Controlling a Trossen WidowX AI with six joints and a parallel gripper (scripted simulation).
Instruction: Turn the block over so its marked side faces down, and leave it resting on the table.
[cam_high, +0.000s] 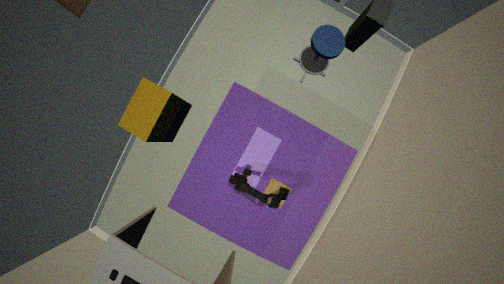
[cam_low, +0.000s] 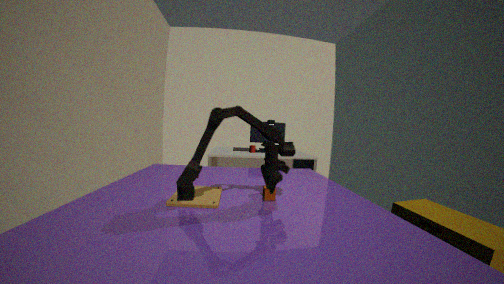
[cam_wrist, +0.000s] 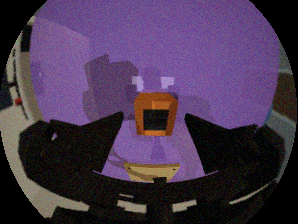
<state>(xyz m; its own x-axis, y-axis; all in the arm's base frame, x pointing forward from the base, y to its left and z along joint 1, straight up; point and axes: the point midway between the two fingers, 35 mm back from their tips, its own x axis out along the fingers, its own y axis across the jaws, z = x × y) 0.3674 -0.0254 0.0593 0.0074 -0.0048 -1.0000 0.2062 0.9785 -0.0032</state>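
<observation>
Right now the block is right at my gripper tip.
</observation>
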